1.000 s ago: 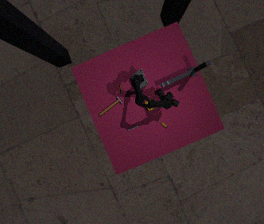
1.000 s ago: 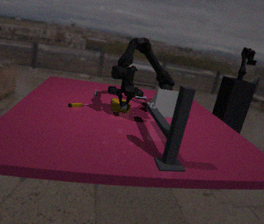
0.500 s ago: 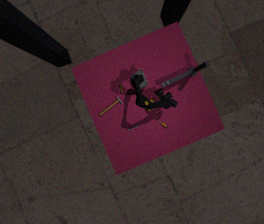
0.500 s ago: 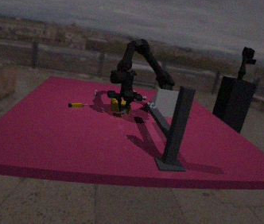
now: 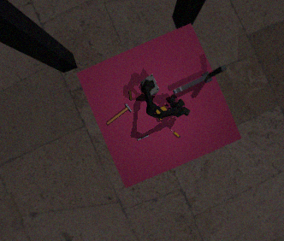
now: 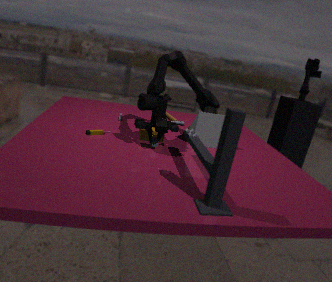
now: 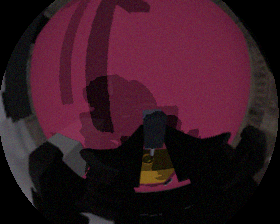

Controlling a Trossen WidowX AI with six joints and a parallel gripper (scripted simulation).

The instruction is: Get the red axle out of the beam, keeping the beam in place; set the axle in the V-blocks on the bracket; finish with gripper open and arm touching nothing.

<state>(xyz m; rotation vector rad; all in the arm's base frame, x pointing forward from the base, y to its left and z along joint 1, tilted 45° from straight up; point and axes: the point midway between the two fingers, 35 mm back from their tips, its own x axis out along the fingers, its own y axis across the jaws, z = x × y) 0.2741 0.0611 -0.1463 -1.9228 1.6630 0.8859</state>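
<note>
Now: gripper tip 120 mm to the left of the yellow block, 10 mm below it and 10 mm short of it. The rest, counted from my gripper tip: black tool: 260 mm ahead, 60 mm to the right, 10 mm below; upright peg: 20 mm to the right, 10 mm above.
</note>
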